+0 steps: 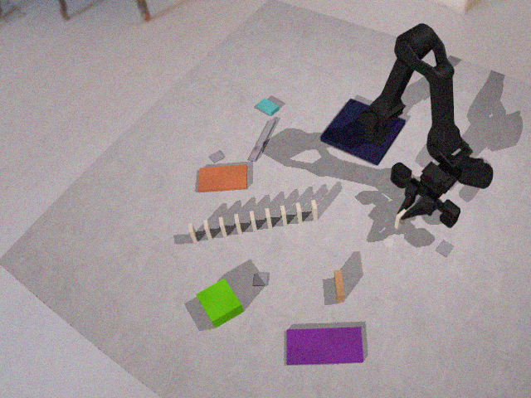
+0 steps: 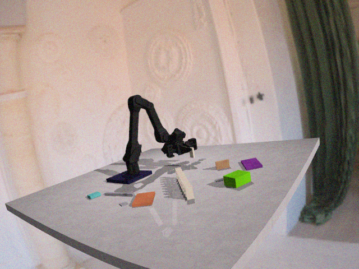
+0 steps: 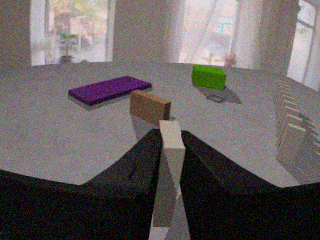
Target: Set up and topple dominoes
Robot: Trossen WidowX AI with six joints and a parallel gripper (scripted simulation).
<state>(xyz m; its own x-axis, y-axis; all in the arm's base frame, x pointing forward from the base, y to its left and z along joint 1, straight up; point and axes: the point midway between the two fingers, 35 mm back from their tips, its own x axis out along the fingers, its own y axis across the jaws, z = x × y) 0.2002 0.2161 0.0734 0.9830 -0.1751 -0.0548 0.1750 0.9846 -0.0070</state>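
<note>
Now: the tan block 190 mm ahead of my gripper tip, 70 mm below it and 30 mm to the right of it. Also, from my gripper tip: green cube: 380 mm ahead, 210 mm to the right, 70 mm below; purple slab: 310 mm ahead, 80 mm below, 30 mm to the left; grey bar: 450 mm to the right, 80 mm below, 50 mm behind.
</note>
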